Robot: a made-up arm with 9 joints. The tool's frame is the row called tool. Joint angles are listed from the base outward.
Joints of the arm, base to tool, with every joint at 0 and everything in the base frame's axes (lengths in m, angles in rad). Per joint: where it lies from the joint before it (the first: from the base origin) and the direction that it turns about. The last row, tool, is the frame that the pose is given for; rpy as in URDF.
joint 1: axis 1 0 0 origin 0.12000 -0.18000 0.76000
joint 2: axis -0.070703 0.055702 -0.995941 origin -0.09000 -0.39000 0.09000
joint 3: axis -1 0 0 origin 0.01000 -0.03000 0.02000
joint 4: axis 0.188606 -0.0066 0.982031 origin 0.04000 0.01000 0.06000
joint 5: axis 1 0 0 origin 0.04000 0.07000 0.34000
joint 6: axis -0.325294 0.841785 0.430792 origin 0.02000 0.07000 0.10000
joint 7: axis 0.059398 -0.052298 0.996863 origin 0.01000 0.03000 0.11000
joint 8: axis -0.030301 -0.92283 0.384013 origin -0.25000 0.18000 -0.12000
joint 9: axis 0 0 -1 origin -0.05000 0.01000 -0.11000
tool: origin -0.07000 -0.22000 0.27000 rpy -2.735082 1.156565 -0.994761
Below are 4 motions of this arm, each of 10 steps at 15 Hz.
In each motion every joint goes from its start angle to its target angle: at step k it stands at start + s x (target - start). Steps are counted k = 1, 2, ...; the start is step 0. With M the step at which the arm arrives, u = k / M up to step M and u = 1 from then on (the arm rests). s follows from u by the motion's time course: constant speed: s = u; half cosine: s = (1 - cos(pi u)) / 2; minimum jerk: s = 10 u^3 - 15 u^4 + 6 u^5.
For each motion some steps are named. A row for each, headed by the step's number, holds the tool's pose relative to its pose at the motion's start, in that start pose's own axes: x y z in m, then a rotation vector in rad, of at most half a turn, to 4 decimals.
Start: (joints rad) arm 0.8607 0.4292 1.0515 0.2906 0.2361 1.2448 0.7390 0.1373 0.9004
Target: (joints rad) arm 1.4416 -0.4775 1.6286 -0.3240 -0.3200 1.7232 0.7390 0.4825 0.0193
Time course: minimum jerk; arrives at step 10
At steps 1, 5, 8, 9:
1: -0.0024 -0.0031 0.0051 -0.0045 0.0049 -0.0005
5: -0.0281 -0.1377 0.3485 -0.1309 0.1628 -0.0734
8: 0.0735 -0.2395 0.5932 -0.0898 0.0788 -0.3290
9: 0.0862 -0.2508 0.6117 -0.0819 0.0581 -0.3745

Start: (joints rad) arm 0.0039 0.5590 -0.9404 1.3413 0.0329 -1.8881 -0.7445 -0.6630 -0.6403
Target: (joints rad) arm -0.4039 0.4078 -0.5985 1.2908 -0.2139 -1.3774 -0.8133 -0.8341 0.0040
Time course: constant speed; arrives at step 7
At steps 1, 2, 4, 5, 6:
1: 0.0550 0.0340 0.0098 0.0361 0.1332 0.1640
2: 0.1060 0.0691 0.0179 0.0774 0.2820 0.3170
4: 0.2016 0.1410 0.0316 0.1706 0.6241 0.5822
5: 0.2492 0.1783 0.0372 0.2197 0.8161 0.6901
6: 0.2982 0.2175 0.0411 0.2685 1.0211 0.7785

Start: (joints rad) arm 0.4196 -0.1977 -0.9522 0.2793 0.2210 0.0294 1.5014 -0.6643 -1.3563
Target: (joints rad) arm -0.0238 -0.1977 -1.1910 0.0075 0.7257 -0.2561 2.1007 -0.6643 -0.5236
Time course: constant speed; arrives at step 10
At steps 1, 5, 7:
1: -0.0079 0.0246 -0.0156 0.0604 0.0598 0.0396
5: -0.0284 0.1124 -0.0618 0.3249 0.3063 0.2130
7: -0.0321 0.1473 -0.0750 0.4664 0.4342 0.3081

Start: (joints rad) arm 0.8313 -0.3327 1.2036 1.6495 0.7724 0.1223 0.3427 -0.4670 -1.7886
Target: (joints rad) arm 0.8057 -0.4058 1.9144 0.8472 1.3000 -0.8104 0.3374 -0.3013 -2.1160
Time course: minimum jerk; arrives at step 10
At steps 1, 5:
1: -0.0016 0.0017 -0.0043 0.0060 0.0136 -0.0031
5: -0.0758 0.1436 -0.2187 0.3501 0.7780 0.1100

